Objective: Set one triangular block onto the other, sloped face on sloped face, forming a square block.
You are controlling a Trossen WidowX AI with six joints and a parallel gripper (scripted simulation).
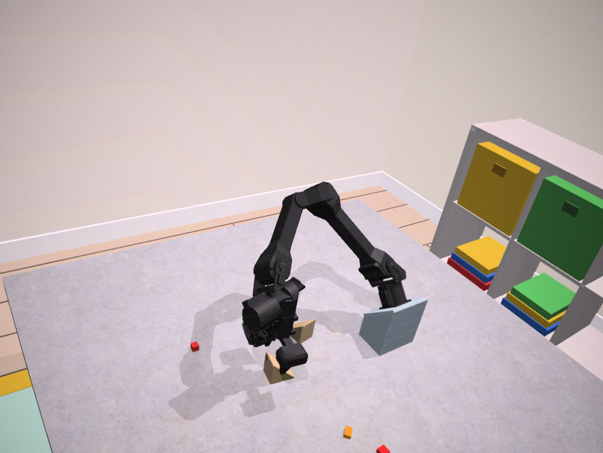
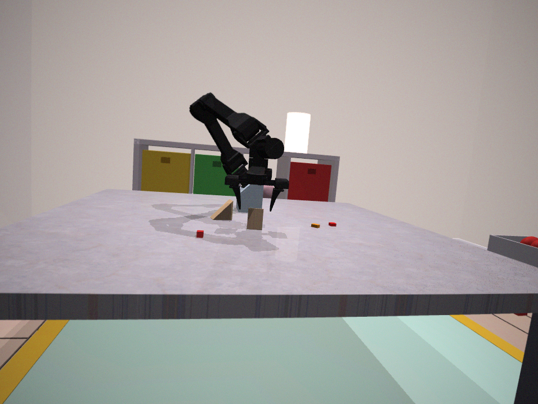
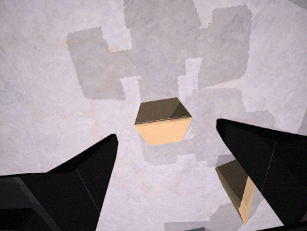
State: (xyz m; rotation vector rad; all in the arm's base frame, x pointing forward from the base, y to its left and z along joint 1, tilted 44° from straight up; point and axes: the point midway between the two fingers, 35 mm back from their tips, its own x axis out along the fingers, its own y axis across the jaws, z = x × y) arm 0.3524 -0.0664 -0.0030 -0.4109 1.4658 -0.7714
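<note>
My gripper tip is 4 cm above the block. From my gripper tip the other things lie so: orange cube (5 cm behind, 22 cm to the left, 5 cm below).
</note>
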